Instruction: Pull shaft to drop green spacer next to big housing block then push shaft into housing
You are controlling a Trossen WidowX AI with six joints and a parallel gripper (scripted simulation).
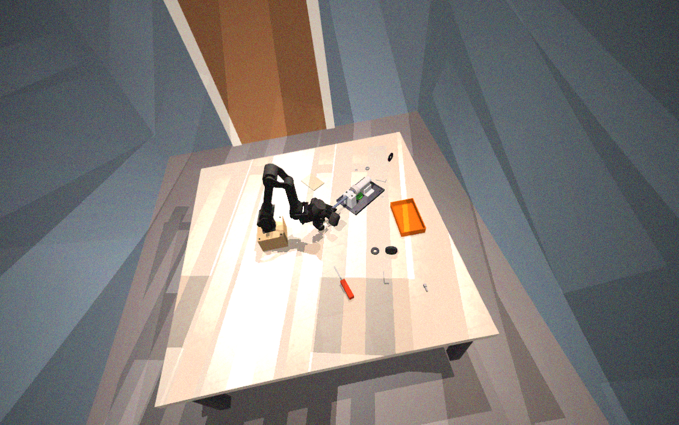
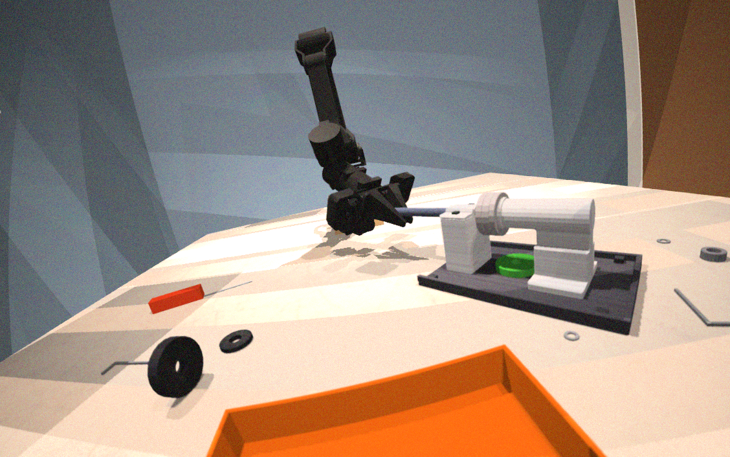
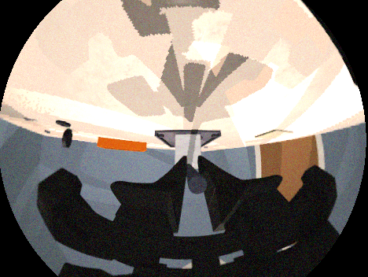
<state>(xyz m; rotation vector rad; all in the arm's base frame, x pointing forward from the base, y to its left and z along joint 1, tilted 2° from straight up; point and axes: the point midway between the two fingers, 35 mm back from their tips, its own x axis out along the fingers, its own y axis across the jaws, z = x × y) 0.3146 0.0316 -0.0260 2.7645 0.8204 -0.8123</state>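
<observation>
Right now the shaft is 5 cm ahead of my gripper tip, 3 cm to the left of it and 2 cm above it. The rest, counted from my gripper tip: grey spacer: 12 cm ahead, 8 cm to the left, 2 cm above; green spacer: 14 cm ahead, 10 cm to the left, 5 cm below; black wheel: 20 cm ahead, 29 cm to the right, 3 cm below.
</observation>
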